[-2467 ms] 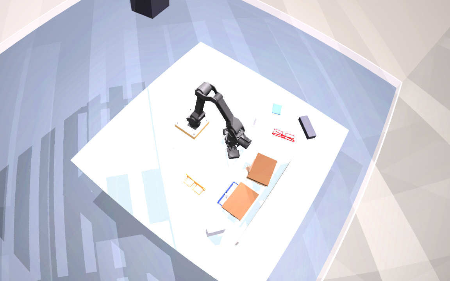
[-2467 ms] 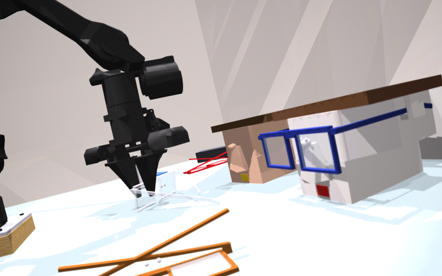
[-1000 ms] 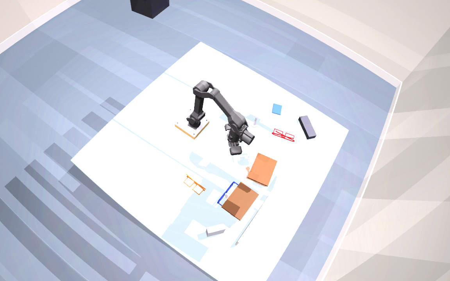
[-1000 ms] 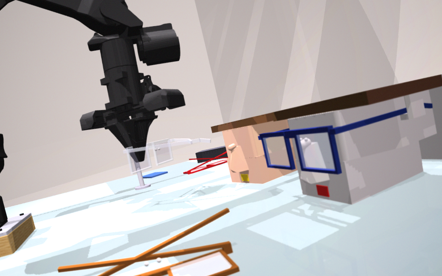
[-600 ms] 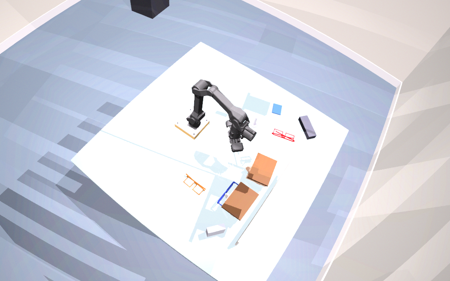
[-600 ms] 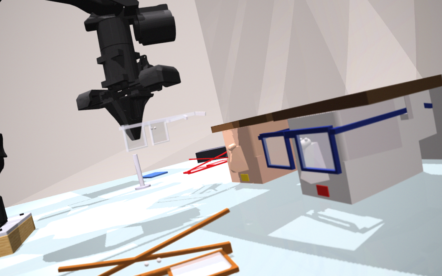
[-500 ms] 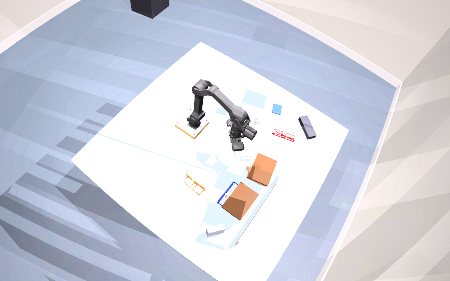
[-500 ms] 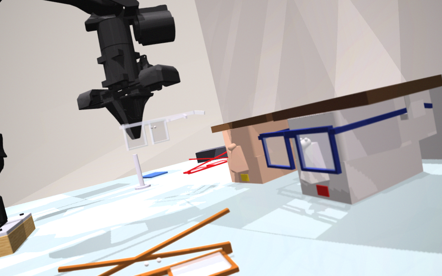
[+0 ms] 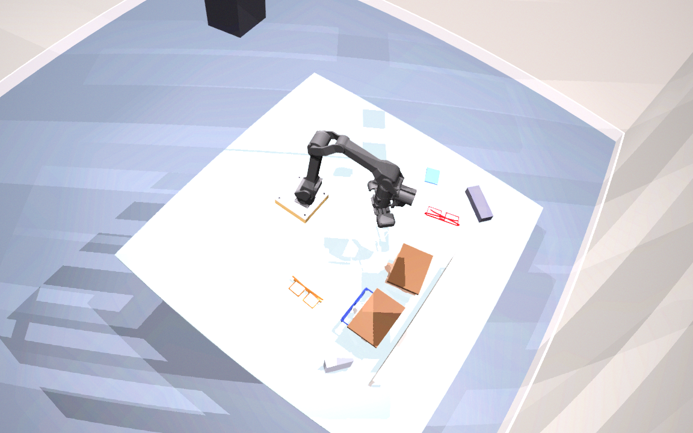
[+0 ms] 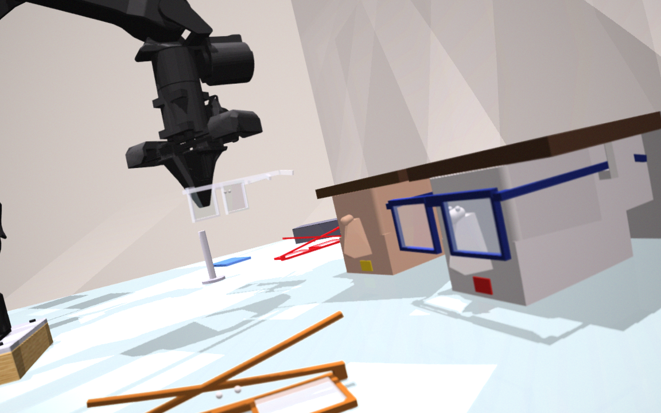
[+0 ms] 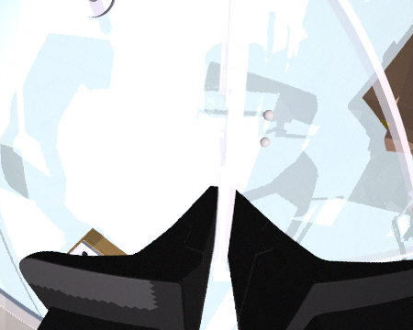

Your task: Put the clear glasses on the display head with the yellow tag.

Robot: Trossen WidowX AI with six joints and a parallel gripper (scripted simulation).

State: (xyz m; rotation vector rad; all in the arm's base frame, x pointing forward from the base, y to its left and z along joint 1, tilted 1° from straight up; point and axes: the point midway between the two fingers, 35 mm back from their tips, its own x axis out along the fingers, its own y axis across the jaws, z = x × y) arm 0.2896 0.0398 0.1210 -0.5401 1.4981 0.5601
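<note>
My gripper tip is 20 mm short of the white post, 180 mm to the right of it and 100 mm above it. Also, from my gripper tip: tan display head: 180 mm ahead, 120 mm to the right, 60 mm below; white head: 160 mm ahead, 340 mm to the right, 60 mm below; blue card: 100 mm ahead, 380 mm to the left, 120 mm below.
</note>
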